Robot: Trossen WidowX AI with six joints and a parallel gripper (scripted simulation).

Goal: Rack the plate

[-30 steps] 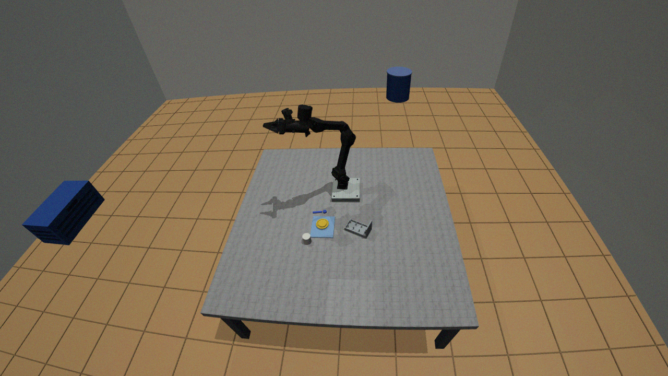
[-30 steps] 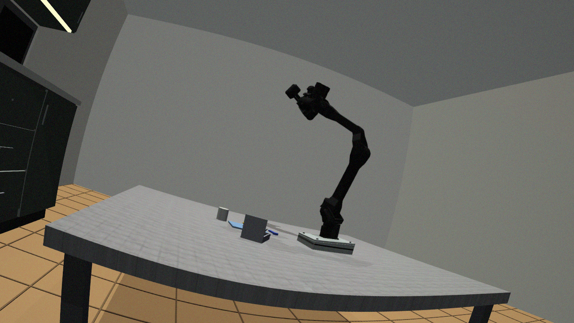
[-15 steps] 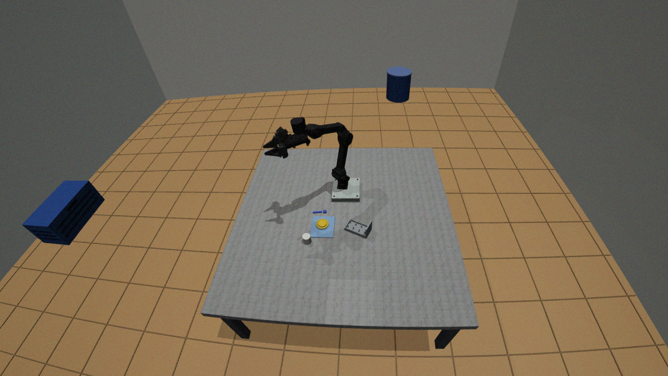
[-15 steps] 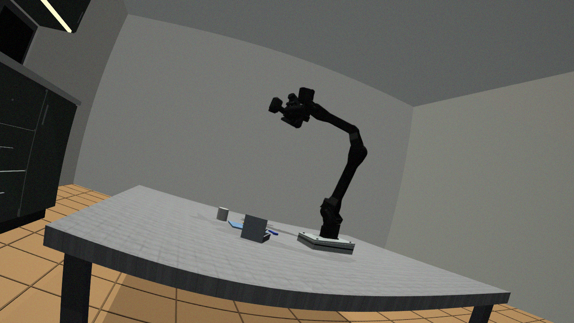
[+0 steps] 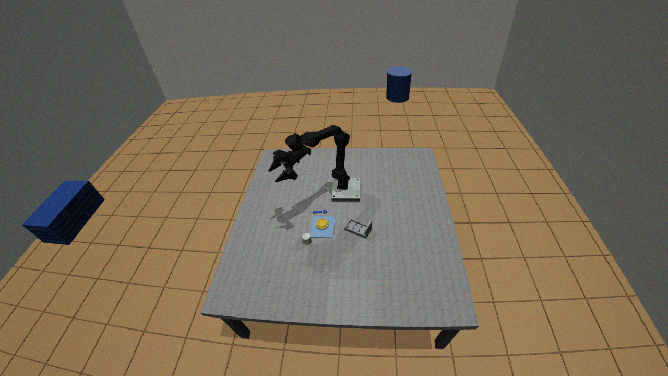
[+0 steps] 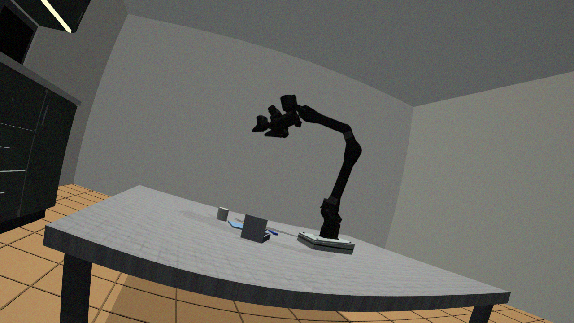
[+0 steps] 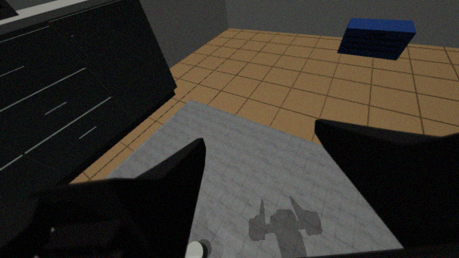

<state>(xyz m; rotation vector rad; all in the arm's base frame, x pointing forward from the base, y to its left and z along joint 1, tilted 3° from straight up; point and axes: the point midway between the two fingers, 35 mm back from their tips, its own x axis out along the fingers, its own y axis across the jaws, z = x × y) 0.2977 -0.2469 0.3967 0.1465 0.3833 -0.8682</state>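
The yellow plate is 39 cm below my gripper tip, 20 cm to the left of it and 4 cm behind it. Also, from my gripper tip: light blue mat (40 cm below, 20 cm to the left, 3 cm behind); then blue spoon (40 cm below, 17 cm to the left, 14 cm behind); then white cup (38 cm below, 14 cm to the left, 8 cm ahead).
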